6 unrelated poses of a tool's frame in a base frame.
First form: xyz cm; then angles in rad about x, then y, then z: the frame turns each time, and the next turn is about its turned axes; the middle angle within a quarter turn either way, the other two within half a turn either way.
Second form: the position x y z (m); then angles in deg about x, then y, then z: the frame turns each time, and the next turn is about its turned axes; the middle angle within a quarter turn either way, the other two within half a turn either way. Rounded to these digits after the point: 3 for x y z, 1 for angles.
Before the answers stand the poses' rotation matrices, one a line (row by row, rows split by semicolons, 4 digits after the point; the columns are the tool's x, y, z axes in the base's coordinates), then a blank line. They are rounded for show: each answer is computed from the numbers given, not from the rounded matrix.
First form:
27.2, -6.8, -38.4, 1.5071, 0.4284, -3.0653
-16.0, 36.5, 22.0, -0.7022, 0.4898, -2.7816
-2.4, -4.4, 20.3, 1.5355, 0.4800, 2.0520
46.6, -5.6, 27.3, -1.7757, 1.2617, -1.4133
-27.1, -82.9, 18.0, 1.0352, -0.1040, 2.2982
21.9, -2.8, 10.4, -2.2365, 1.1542, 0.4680
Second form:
-0.9070 0.0693 0.4154; -0.4182 -0.0319 -0.9078; -0.0497 -0.9971 0.0579
-0.8259 0.3109 0.4704; 0.0155 -0.8215 0.5700; 0.5637 0.4780 0.6737
-0.4105 -0.7863 0.4618; -0.1823 -0.4254 -0.8864; 0.8934 -0.4481 0.0313
0.0477 0.3004 0.9526; 0.0547 -0.9531 0.2978; 0.9974 0.0379 -0.0619
-0.6613 -0.7429 -0.1038; 0.4405 -0.2727 -0.8553; 0.6071 -0.6114 0.5076
0.3611 -0.1825 0.9145; -0.9205 -0.2268 0.3183; 0.1493 -0.9567 -0.2499

0.272, -0.068, -0.384, 86.4, 24.5, -175.6
-0.160, 0.365, 0.220, -40.2, 28.1, -159.4
-0.024, -0.044, 0.203, 88.0, 27.5, 117.6
0.466, -0.056, 0.273, -101.7, 72.3, -81.0
-0.271, -0.829, 0.180, 59.3, -6.0, 131.7
0.219, -0.028, 0.104, -128.1, 66.1, 26.8

